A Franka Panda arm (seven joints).
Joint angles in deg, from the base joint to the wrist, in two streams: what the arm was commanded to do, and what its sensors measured. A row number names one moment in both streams.
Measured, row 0: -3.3 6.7 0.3 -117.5 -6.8 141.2 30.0
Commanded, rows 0 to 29: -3.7 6.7 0.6 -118.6 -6.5 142.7 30.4; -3.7 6.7 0.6 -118.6 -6.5 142.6 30.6; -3.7 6.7 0.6 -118.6 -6.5 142.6 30.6; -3.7 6.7 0.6 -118.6 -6.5 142.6 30.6; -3.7 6.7 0.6 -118.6 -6.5 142.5 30.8; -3.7 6.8 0.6 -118.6 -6.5 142.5 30.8; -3.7 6.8 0.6 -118.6 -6.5 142.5 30.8; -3.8 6.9 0.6 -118.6 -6.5 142.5 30.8; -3.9 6.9 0.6 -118.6 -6.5 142.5 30.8; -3.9 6.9 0.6 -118.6 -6.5 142.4 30.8; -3.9 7.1 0.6 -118.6 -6.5 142.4 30.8; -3.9 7.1 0.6 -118.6 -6.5 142.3 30.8; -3.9 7.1 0.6 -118.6 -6.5 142.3 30.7; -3.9 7.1 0.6 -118.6 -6.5 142.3 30.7; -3.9 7.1 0.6 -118.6 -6.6 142.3 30.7; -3.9 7.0 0.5 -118.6 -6.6 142.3 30.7; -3.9 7.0 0.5 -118.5 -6.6 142.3 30.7; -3.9 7.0 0.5 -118.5 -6.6 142.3 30.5; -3.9 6.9 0.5 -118.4 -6.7 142.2 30.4; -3.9 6.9 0.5 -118.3 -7.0 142.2 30.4; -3.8 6.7 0.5 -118.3 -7.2 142.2 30.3; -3.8 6.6 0.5 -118.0 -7.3 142.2 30.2; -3.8 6.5 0.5 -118.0 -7.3 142.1 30.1; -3.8 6.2 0.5 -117.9 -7.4 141.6 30.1; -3.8 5.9 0.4 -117.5 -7.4 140.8 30.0; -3.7 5.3 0.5 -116.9 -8.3 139.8 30.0; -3.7 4.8 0.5 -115.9 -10.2 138.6 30.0; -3.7 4.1 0.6 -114.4 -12.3 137.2 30.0; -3.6 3.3 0.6 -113.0 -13.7 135.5 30.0; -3.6 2.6 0.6 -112.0 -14.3 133.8 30.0
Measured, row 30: -3.6 5.7 0.2 -115.3 -11.0 139.5 30.1
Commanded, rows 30 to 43: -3.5 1.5 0.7 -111.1 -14.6 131.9 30.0; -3.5 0.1 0.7 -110.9 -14.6 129.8 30.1; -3.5 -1.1 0.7 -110.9 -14.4 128.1 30.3; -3.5 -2.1 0.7 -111.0 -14.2 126.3 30.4; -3.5 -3.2 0.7 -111.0 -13.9 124.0 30.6; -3.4 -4.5 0.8 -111.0 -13.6 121.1 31.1; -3.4 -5.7 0.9 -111.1 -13.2 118.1 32.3; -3.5 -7.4 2.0 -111.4 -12.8 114.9 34.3; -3.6 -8.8 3.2 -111.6 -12.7 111.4 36.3; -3.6 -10.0 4.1 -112.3 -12.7 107.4 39.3; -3.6 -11.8 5.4 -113.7 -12.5 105.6 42.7; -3.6 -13.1 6.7 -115.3 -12.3 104.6 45.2; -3.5 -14.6 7.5 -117.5 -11.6 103.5 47.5; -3.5 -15.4 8.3 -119.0 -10.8 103.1 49.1
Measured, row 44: -3.2 -10.4 5.5 -112.5 -12.6 105.0 42.9
